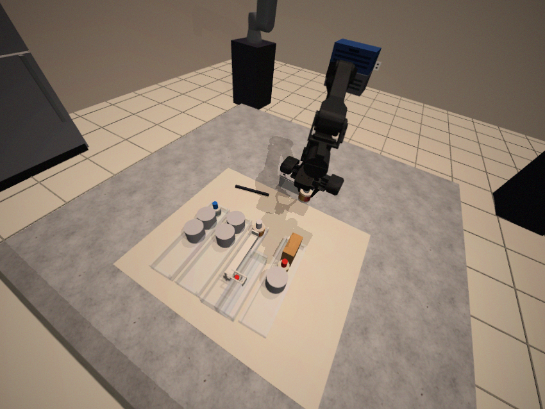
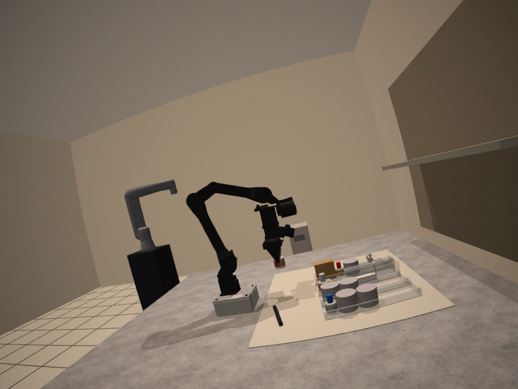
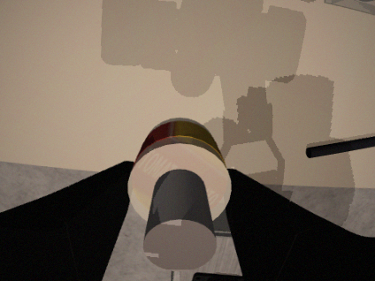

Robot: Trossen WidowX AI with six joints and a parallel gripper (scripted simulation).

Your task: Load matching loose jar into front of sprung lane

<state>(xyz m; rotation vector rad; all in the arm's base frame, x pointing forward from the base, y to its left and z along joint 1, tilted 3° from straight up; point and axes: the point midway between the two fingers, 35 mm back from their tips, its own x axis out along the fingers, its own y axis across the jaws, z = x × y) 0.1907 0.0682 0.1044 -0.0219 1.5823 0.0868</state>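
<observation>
The brown box is 16 cm ahead of my gripper tip, 5 cm to the left of it and 8 cm below it. Also, from my gripper tip: clear sprung lane: 30 cm ahead, 3 cm to the right, 10 cm below; then white pusher plate: 26 cm ahead, 3 cm to the right, 7 cm below; then black pen: 21 cm to the right, 12 cm below.
</observation>
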